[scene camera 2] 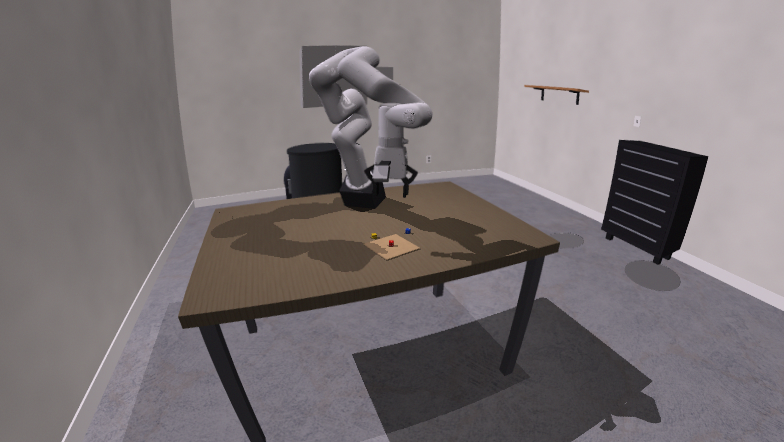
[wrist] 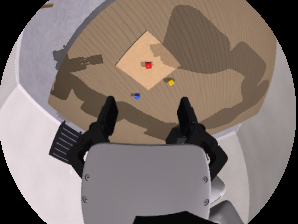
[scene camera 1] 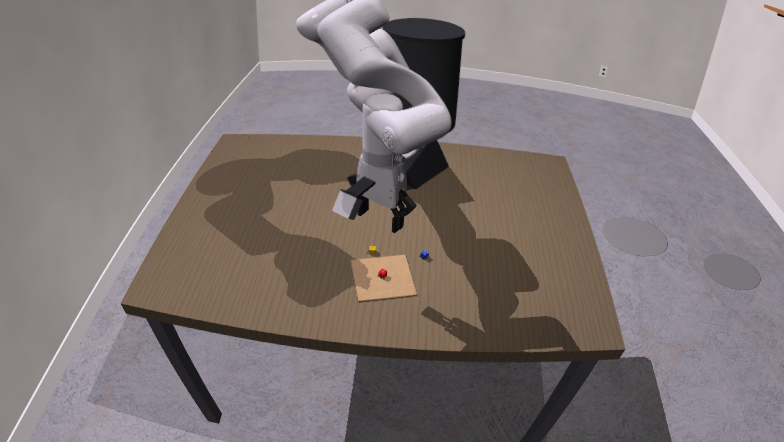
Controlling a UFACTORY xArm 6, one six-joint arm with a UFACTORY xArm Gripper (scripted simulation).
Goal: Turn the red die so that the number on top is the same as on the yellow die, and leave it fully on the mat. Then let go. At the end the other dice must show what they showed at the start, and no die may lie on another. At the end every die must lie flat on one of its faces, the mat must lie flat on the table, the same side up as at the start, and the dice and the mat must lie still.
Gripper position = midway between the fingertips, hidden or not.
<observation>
I see my gripper (scene camera 1: 379,221) and a tan mat (scene camera 1: 398,283).
The tan mat also shows in scene camera 2 (scene camera 2: 381,246) and in the wrist view (wrist: 147,48). My gripper is seen too in scene camera 2 (scene camera 2: 390,195) and in the wrist view (wrist: 147,103).
</observation>
